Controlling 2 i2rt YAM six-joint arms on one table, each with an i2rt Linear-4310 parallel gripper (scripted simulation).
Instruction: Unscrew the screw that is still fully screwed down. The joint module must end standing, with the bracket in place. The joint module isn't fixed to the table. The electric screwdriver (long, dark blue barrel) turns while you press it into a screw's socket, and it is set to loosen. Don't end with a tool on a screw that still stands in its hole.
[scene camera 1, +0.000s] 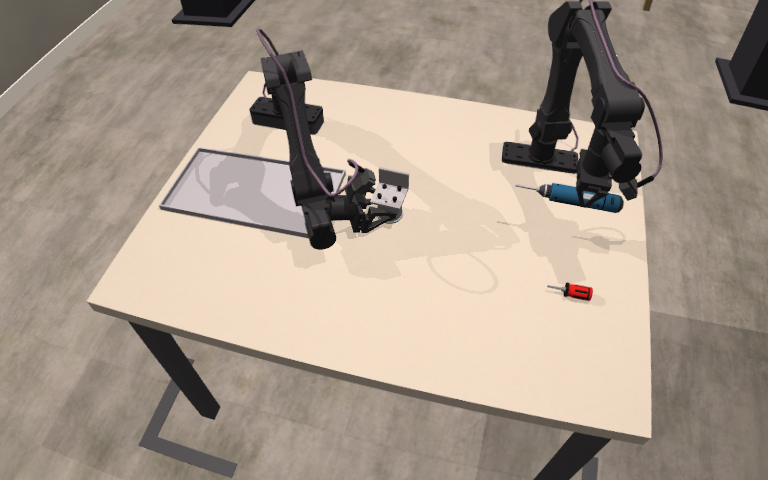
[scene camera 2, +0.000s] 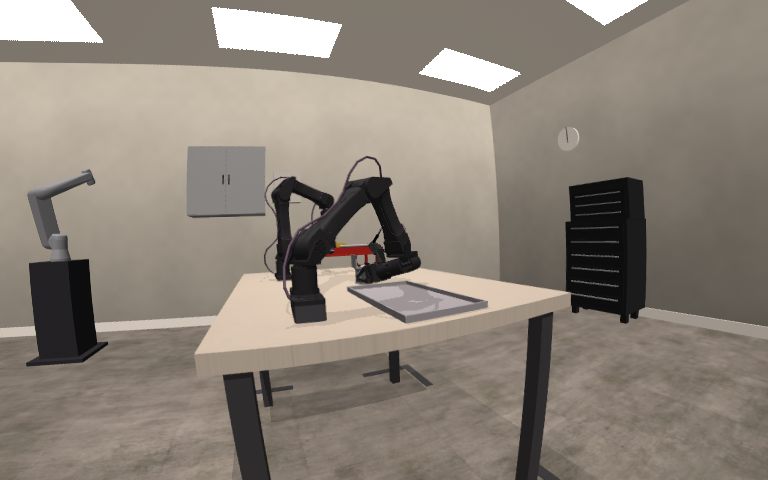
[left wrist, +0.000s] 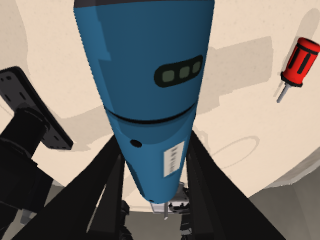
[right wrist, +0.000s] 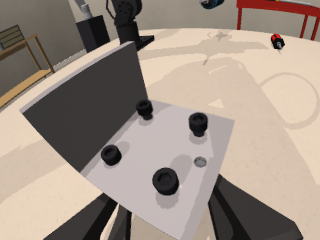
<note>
I see my left gripper (scene camera 1: 583, 199), my right gripper (scene camera 1: 392, 206), a grey L-shaped bracket (scene camera 1: 392, 178) and a shallow grey tray (scene camera 1: 214, 183).
The grey L-shaped bracket also shows in the right wrist view (right wrist: 95, 106). The shallow grey tray is seen too in scene camera 2 (scene camera 2: 398, 299). My left gripper also shows in the left wrist view (left wrist: 154, 135). The right wrist view misses the shallow grey tray: it is out of frame.
</note>
